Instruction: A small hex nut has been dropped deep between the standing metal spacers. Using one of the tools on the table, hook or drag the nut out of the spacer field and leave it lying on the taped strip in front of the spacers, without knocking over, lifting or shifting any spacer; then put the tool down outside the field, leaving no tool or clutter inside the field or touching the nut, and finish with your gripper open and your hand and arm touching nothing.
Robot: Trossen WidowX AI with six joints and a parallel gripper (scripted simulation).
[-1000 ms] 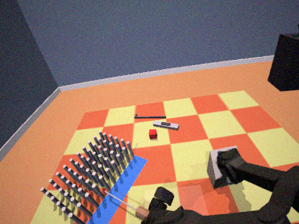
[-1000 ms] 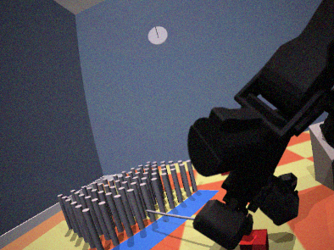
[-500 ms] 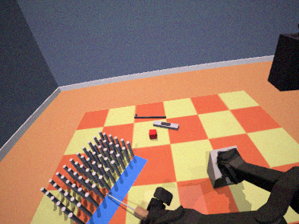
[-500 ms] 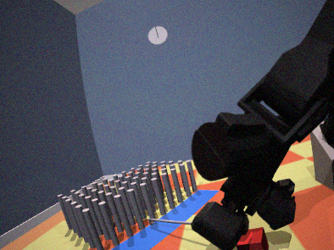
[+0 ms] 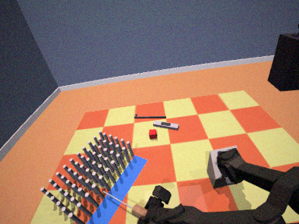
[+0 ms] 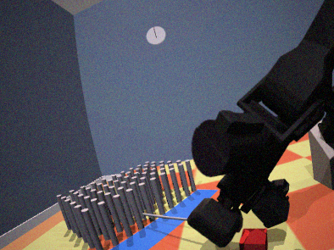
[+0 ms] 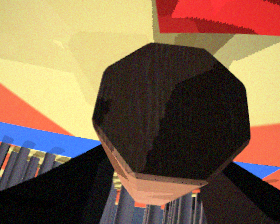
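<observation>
The blue taped strip lies 130 mm ahead of my gripper tip, 110 mm to the right of it and 50 mm below it. Round my gripper tip: flat grey tool 510 mm to the right, 80 mm behind, 40 mm below; hex nut 300 mm ahead, 150 mm to the right, 50 mm below.
</observation>
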